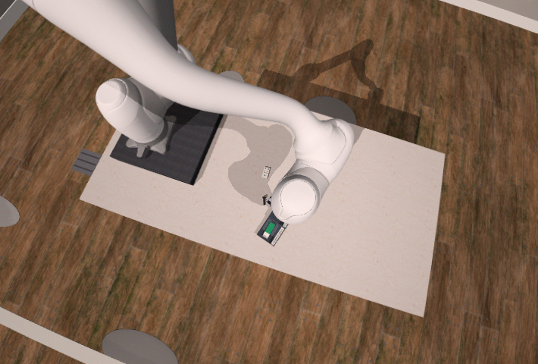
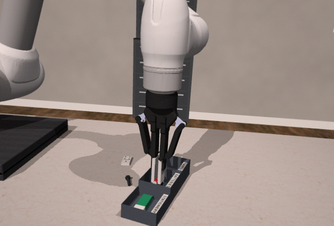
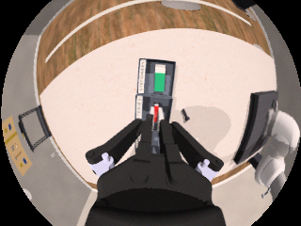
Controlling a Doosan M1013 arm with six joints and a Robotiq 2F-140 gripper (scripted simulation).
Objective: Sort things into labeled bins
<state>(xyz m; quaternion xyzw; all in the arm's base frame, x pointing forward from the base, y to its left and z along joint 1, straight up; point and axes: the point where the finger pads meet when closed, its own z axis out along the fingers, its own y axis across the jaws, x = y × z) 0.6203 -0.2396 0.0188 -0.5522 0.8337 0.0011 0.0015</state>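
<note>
Right now the red cylinder is 3 cm below my hand. From my hand the other things lie so: white eraser: 8 cm to the right, 5 cm below, 4 cm behind; then small black piece: 8 cm behind, 6 cm below, 5 cm to the left; then black battery: 5 cm below.
</note>
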